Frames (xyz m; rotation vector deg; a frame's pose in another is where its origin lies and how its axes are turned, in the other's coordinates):
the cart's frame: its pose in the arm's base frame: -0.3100 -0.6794 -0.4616 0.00 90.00 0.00
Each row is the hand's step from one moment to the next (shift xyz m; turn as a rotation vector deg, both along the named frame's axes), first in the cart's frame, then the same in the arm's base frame.
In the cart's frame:
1: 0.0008 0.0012 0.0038 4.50 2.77 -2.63
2: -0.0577 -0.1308 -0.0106 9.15 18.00 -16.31
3: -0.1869 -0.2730 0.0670 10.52 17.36 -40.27
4: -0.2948 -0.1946 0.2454 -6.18 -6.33 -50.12
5: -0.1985 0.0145 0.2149 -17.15 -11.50 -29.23
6: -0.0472 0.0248 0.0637 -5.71 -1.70 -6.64
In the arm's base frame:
1: 0.0038 0.0012 -0.0008 -2.63 2.77 -4.50
2: -0.0106 -0.1308 0.0577 -16.31 18.00 -9.15
3: 0.0670 -0.2730 0.1869 -40.27 17.36 -10.52
4: 0.2454 -0.1946 0.2948 -50.12 -6.33 6.18
5: 0.2149 0.0145 0.1985 -29.23 -11.50 17.15
6: 0.0637 0.0248 0.0472 -6.64 -1.70 5.71

